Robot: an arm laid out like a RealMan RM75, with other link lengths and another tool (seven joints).
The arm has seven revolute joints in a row. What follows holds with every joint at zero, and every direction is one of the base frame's.
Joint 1 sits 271.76 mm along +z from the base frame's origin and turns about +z.
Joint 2 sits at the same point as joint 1 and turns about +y.
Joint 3 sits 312.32 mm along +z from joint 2 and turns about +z.
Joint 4 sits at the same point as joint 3 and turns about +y.
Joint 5 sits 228.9 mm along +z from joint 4 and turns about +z.
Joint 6 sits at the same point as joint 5 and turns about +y.
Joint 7 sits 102.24 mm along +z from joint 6 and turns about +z.
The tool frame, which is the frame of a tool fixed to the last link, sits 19 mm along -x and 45 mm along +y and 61 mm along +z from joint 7; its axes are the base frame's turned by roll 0, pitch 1.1 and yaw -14.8 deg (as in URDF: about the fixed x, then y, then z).
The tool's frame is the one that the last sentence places.
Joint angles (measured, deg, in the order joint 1, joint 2, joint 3, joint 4, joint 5, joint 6, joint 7), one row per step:
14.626 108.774 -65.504 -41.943 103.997 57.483 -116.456
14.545 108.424 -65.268 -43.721 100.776 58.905 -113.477
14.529 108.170 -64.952 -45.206 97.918 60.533 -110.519
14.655 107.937 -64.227 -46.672 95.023 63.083 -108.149
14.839 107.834 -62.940 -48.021 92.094 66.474 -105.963
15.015 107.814 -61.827 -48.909 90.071 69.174 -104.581
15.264 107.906 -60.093 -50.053 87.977 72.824 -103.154
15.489 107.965 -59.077 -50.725 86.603 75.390 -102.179
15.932 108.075 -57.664 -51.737 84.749 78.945 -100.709
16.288 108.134 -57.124 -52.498 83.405 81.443 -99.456
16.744 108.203 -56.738 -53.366 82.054 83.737 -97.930
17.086 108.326 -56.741 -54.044 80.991 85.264 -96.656
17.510 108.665 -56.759 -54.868 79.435 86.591 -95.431
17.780 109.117 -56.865 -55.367 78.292 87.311 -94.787
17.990 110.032 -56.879 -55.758 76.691 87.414 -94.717
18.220 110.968 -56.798 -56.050 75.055 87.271 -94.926
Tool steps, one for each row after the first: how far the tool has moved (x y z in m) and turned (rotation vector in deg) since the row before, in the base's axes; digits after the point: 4 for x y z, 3 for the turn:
-0.0036 -0.0021 0.0025 -2.190 -0.487 0.429
-0.0037 -0.0024 0.0020 -2.185 -0.038 0.165
-0.0050 -0.0034 0.0025 -2.427 -0.122 0.888
-0.0054 -0.0049 0.0030 -2.652 0.227 1.027
-0.0039 -0.0040 0.0023 -1.954 0.248 0.778
-0.0058 -0.0051 0.0040 -2.134 0.665 1.181
-0.0040 -0.0039 0.0020 -1.721 0.464 0.773
-0.0063 -0.0047 0.0030 -2.407 0.661 1.055
-0.0049 -0.0037 0.0008 -2.187 0.323 0.686
-0.0055 -0.0026 0.0007 -2.216 0.234 0.509
-0.0042 -0.0019 -0.0009 -1.844 0.049 0.228
-0.0041 -0.0015 -0.0027 -1.907 -0.378 0.215
-0.0028 -0.0012 -0.0039 -1.301 -0.290 0.151
-0.0015 -0.0011 -0.0077 -0.931 -0.629 0.124
-0.0009 -0.0005 -0.0077 -0.628 -0.769 0.191

